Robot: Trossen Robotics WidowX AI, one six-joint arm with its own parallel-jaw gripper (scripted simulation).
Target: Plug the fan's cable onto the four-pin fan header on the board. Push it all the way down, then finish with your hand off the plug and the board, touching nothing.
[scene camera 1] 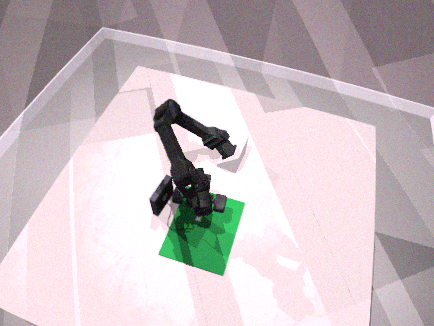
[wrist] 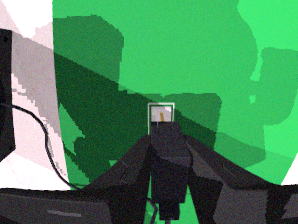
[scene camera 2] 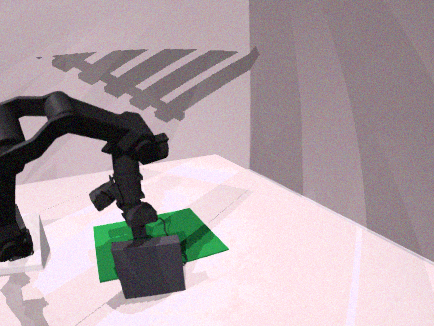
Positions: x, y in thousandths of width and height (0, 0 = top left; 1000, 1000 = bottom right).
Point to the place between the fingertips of my gripper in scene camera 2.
315, 716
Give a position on a green board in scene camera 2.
455, 741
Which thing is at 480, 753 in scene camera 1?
A green board.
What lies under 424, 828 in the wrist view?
My gripper.
